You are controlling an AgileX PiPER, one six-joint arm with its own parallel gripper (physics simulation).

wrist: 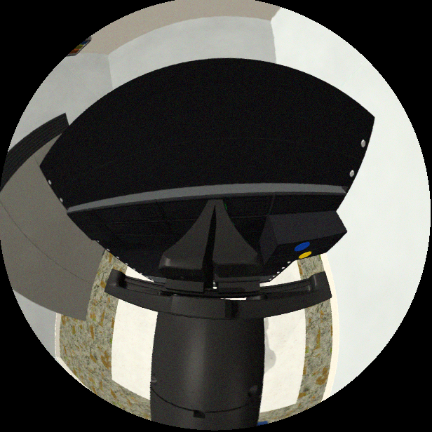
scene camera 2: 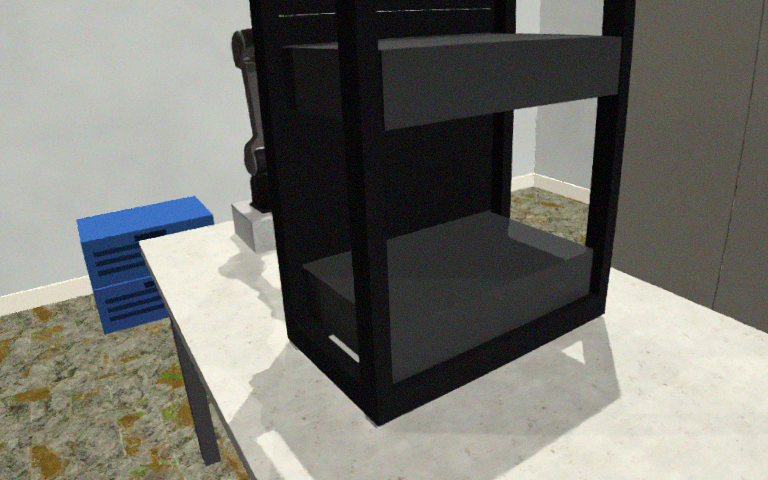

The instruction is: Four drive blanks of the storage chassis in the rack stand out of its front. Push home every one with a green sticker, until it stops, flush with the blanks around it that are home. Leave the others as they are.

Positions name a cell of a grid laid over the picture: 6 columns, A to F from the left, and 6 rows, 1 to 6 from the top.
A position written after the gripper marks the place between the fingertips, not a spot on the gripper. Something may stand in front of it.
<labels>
gripper: wrist D3; not seen in scene camera 2 (hidden by a black rack)
black rack: wrist B3; scene camera 2 D2
</labels>
